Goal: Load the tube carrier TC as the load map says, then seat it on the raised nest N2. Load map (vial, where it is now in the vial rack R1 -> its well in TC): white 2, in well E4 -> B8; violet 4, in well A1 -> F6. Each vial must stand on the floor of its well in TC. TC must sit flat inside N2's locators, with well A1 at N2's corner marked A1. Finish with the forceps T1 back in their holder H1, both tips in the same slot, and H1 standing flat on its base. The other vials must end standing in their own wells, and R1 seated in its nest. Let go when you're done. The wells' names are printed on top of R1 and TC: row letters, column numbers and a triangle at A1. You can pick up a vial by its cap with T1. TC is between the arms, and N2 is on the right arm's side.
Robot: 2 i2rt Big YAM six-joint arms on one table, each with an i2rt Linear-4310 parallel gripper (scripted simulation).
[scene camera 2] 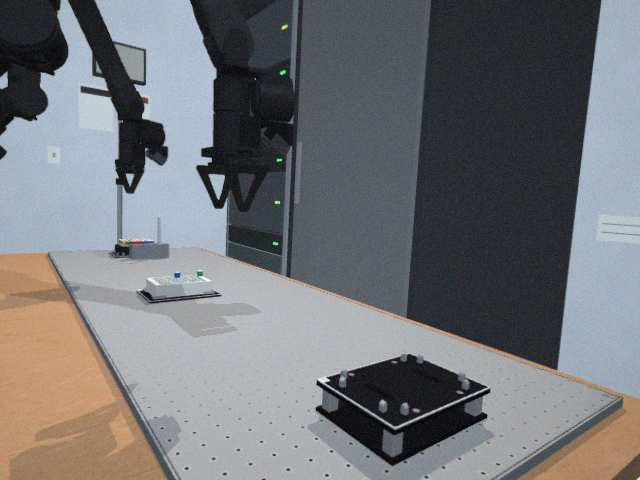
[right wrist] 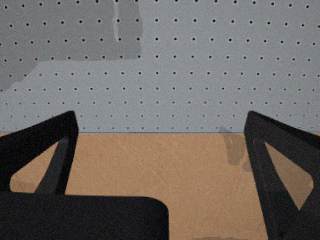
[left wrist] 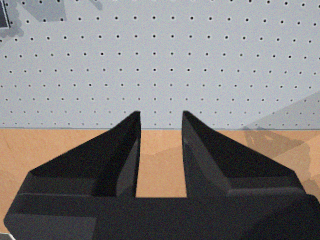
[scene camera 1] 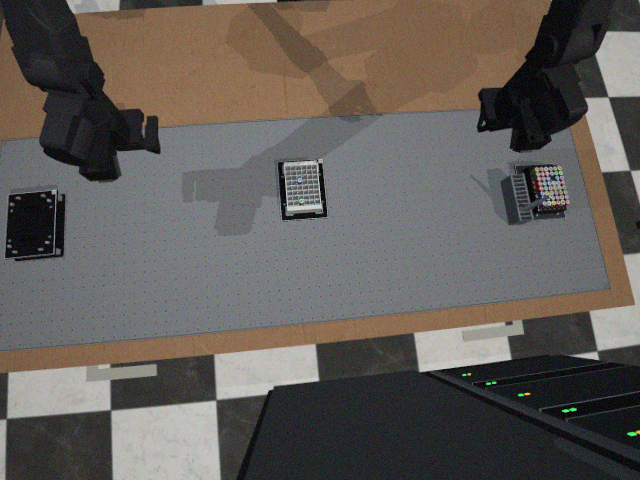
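Note:
Tube carrier TC (scene camera 1: 306,191) visible; likewise the tube carrier TC (scene camera 2: 195,286). The tube carrier TC is out of frame in the left wrist view. The tube carrier TC is out of frame in the right wrist view. Raised nest N2 (scene camera 2: 397,379) visible. My left gripper (scene camera 1: 483,129) visible; likewise my left gripper (scene camera 2: 130,193) and my left gripper (left wrist: 161,120). My right gripper (scene camera 2: 230,210) visible; likewise my right gripper (scene camera 1: 135,152) and my right gripper (right wrist: 161,120).

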